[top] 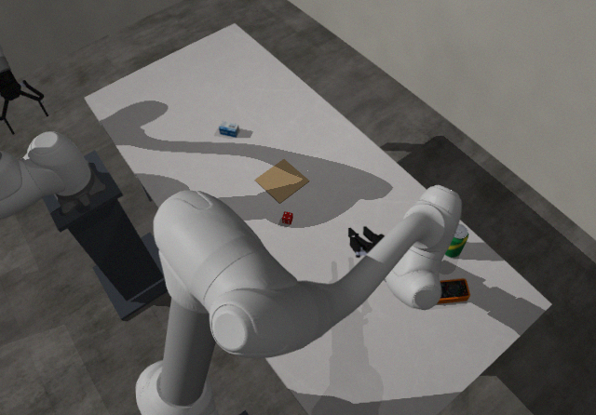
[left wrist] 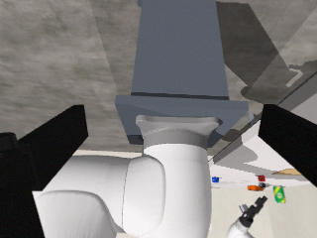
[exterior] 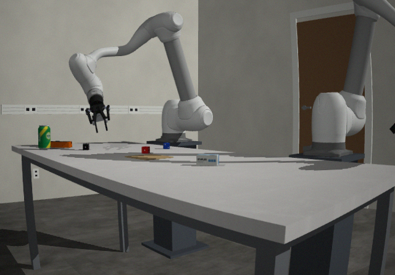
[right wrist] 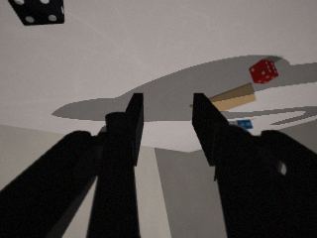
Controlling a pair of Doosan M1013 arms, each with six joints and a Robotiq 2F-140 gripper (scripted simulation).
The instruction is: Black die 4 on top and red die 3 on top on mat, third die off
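Note:
My right hand is 11 cm above the black die, 6 cm short of it and 5 cm to the left of it. Round my right hand: blue die (32 cm behind, 11 cm below, 10 cm to the left); red die (24 cm to the left, 12 cm behind, 11 cm below); tan mat (39 cm to the left, 12 cm below, 4 cm behind).

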